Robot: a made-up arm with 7 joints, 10 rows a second.
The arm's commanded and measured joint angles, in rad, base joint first. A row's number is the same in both.
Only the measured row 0 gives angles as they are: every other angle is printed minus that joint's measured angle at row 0.
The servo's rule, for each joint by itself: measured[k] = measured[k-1] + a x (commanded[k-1-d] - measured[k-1]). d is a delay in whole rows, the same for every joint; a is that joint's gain. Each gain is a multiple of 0.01, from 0.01 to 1. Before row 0 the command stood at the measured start. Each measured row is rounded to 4 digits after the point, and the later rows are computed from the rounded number. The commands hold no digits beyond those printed.
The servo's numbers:
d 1
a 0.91 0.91 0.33 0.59 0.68 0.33 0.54
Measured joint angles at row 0: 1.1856 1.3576 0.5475 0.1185 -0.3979 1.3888 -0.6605
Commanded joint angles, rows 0 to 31: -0.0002 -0.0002 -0.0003 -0.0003 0.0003 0.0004 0.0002; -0.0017 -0.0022 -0.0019 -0.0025 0.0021 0.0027 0.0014; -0.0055 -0.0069 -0.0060 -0.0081 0.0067 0.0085 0.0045; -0.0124 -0.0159 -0.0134 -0.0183 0.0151 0.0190 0.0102; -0.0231 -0.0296 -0.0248 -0.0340 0.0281 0.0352 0.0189; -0.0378 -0.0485 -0.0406 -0.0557 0.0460 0.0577 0.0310; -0.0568 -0.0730 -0.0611 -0.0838 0.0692 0.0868 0.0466; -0.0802 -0.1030 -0.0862 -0.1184 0.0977 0.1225 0.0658; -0.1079 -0.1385 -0.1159 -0.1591 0.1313 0.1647 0.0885; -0.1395 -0.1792 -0.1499 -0.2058 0.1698 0.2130 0.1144; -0.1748 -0.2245 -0.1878 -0.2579 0.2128 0.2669 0.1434; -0.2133 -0.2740 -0.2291 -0.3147 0.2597 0.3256 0.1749; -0.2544 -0.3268 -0.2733 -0.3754 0.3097 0.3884 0.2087; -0.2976 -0.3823 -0.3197 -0.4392 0.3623 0.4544 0.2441; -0.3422 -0.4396 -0.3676 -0.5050 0.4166 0.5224 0.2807; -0.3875 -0.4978 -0.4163 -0.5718 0.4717 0.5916 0.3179; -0.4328 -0.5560 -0.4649 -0.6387 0.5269 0.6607 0.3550; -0.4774 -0.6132 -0.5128 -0.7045 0.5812 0.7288 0.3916; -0.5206 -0.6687 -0.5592 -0.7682 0.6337 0.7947 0.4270; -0.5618 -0.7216 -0.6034 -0.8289 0.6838 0.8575 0.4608; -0.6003 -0.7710 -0.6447 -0.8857 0.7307 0.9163 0.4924; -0.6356 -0.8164 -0.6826 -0.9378 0.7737 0.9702 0.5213; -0.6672 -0.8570 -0.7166 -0.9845 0.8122 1.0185 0.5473; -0.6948 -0.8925 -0.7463 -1.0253 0.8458 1.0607 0.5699; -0.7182 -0.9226 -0.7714 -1.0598 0.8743 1.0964 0.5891; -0.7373 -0.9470 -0.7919 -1.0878 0.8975 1.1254 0.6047; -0.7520 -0.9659 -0.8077 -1.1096 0.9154 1.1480 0.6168; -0.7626 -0.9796 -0.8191 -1.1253 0.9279 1.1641 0.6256; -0.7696 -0.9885 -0.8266 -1.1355 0.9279 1.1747 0.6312; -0.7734 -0.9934 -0.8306 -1.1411 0.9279 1.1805 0.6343; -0.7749 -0.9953 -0.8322 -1.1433 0.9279 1.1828 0.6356; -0.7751 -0.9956 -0.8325 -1.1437 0.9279 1.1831 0.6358
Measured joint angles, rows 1 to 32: 0.0000 0.0000 0.0000 0.0000 0.0000 0.0000 0.0000; -0.0002 -0.0002 -0.0001 -0.0002 0.0002 0.0001 0.0001; -0.0016 -0.0020 -0.0007 -0.0016 0.0015 0.0010 0.0008; -0.0051 -0.0065 -0.0024 -0.0054 0.0050 0.0035 0.0028; -0.0117 -0.0151 -0.0060 -0.0130 0.0119 0.0086 0.0068; -0.0221 -0.0283 -0.0122 -0.0254 0.0229 0.0174 0.0133; -0.0364 -0.0467 -0.0216 -0.0433 0.0386 0.0307 0.0229; -0.0550 -0.0706 -0.0346 -0.0672 0.0594 0.0492 0.0357; -0.0779 -0.1001 -0.0516 -0.0974 0.0854 0.0734 0.0520; -0.1052 -0.1350 -0.0728 -0.1338 0.1166 0.1035 0.0717; -0.1364 -0.1752 -0.0982 -0.1763 0.1528 0.1396 0.0948; -0.1713 -0.2201 -0.1278 -0.2244 0.1936 0.1816 0.1210; -0.2095 -0.2691 -0.1612 -0.2777 0.2385 0.2291 0.1501; -0.2504 -0.3216 -0.1982 -0.3353 0.2869 0.2817 0.1817; -0.2934 -0.3768 -0.2383 -0.3966 0.3382 0.3387 0.2154; -0.3378 -0.4339 -0.2810 -0.4606 0.3915 0.3993 0.2507; -0.3830 -0.4920 -0.3256 -0.5262 0.4460 0.4628 0.2870; -0.4283 -0.5502 -0.3716 -0.5926 0.5010 0.5281 0.3237; -0.4730 -0.6075 -0.4182 -0.6586 0.5555 0.5943 0.3604; -0.5163 -0.6632 -0.4647 -0.7233 0.6087 0.6604 0.3964; -0.5577 -0.7163 -0.5105 -0.7856 0.6598 0.7254 0.4312; -0.5965 -0.7661 -0.5548 -0.8447 0.7080 0.7884 0.4642; -0.6321 -0.8119 -0.5970 -0.8996 0.7527 0.8484 0.4950; -0.6640 -0.8529 -0.6365 -0.9497 0.7932 0.9045 0.5232; -0.6920 -0.8889 -0.6727 -0.9943 0.8290 0.9560 0.5484; -0.7158 -0.9196 -0.7053 -1.0329 0.8598 1.0023 0.5704; -0.7354 -0.9445 -0.7339 -1.0653 0.8854 1.0429 0.5889; -0.7505 -0.9640 -0.7583 -1.0914 0.9058 1.0776 0.6040; -0.7615 -0.9782 -0.7784 -1.1114 0.9208 1.1061 0.6157; -0.7689 -0.9876 -0.7943 -1.1256 0.9256 1.1287 0.6241; -0.7730 -0.9929 -0.8063 -1.1347 0.9272 1.1458 0.6296; -0.7747 -0.9951 -0.8148 -1.1398 0.9277 1.1580 0.6328
